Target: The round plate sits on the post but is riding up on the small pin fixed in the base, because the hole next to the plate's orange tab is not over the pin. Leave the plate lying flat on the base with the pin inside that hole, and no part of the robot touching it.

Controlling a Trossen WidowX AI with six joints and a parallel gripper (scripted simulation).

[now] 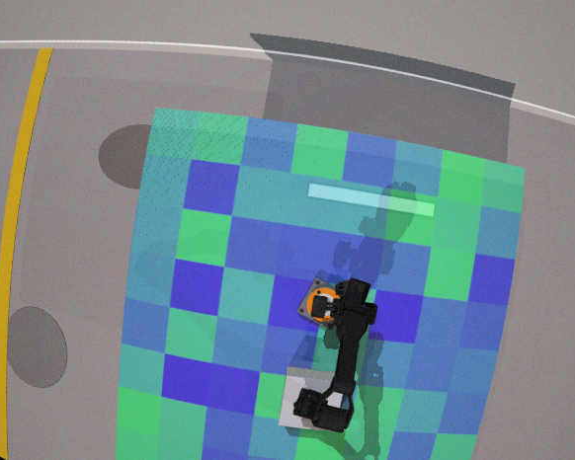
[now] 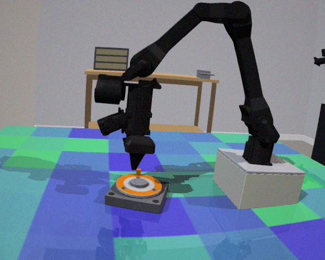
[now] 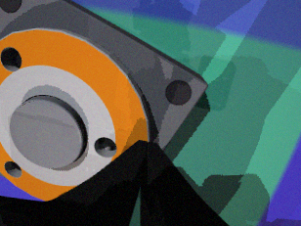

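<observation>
Right now the base is 50 mm to the left of my gripper tip, 30 mm below it and 20 mm behind it.
</observation>
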